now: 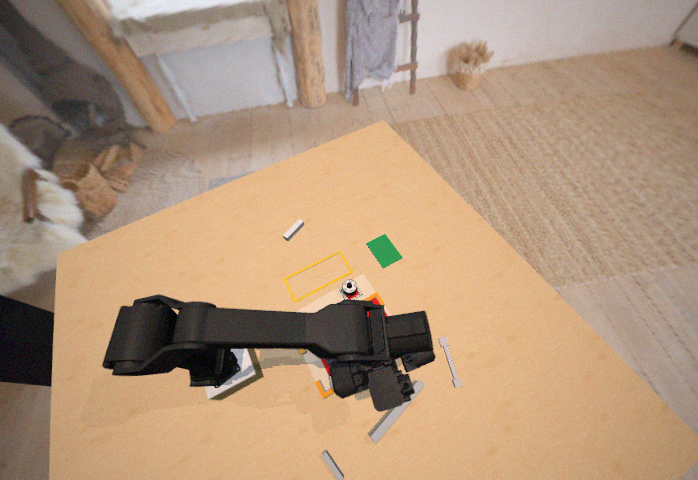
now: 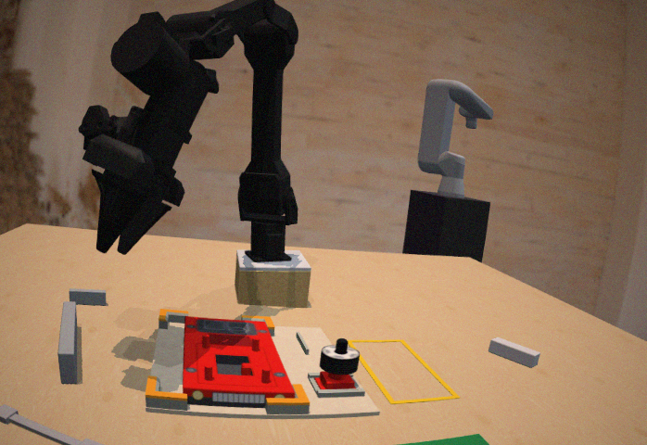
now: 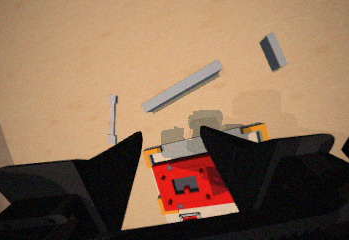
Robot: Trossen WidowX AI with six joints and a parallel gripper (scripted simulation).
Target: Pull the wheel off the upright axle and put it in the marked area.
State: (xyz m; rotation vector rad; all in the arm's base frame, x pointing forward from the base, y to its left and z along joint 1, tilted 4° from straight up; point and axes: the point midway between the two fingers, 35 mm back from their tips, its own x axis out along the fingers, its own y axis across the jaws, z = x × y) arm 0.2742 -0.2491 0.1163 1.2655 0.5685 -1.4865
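The black wheel lies 23 cm to the left of my gripper tip, 9 cm below it and 8 cm ahead of it. Also, from my gripper tip: axle 23 cm to the left, 9 cm below, 8 cm ahead.
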